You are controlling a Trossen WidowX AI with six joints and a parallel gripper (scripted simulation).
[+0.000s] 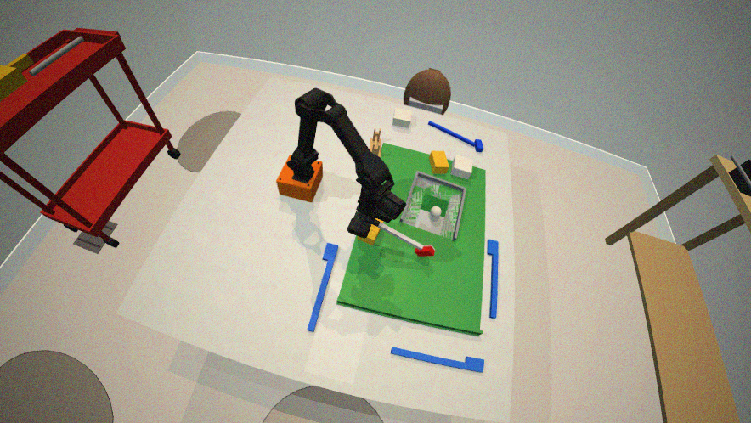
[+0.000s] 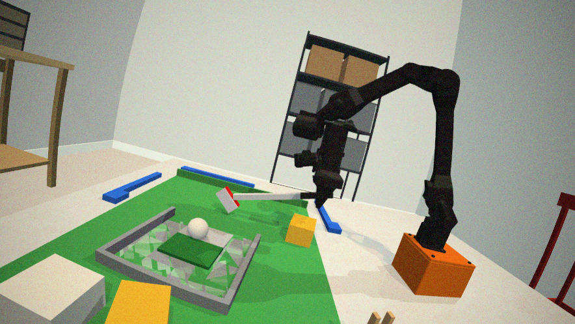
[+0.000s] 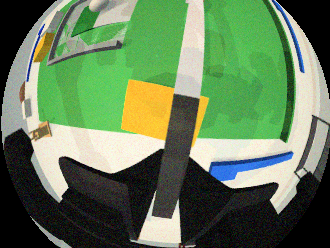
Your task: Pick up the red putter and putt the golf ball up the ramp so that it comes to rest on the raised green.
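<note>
The putter is 12 cm ahead of my gripper tip and 1 cm below it. Also, from my gripper tip: green mat: 21 cm ahead, 13 cm to the left, 9 cm below; white golf ball: 23 cm ahead, 18 cm to the left, 6 cm below.
</note>
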